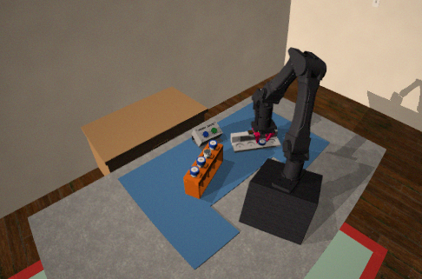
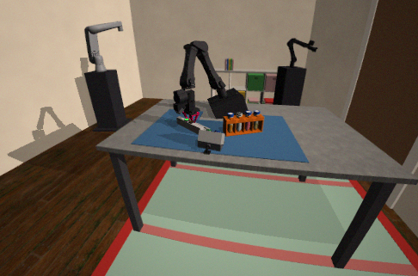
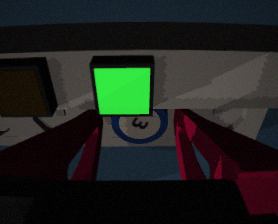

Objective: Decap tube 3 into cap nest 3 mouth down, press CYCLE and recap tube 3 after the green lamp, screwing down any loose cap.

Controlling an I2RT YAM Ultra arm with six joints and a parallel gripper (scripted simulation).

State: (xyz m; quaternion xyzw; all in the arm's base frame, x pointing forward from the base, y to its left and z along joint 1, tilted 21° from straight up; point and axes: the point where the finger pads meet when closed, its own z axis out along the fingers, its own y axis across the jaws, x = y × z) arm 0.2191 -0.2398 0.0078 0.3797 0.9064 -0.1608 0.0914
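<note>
The blue cap lies 1 cm below my hand. Round my hand: grey key desk 22 cm ahead, 12 cm to the left, 3 cm above; green ready key 19 cm ahead, 10 cm to the left, 4 cm above; blue cycle key 21 cm ahead, 15 cm to the left, 4 cm above.
</note>
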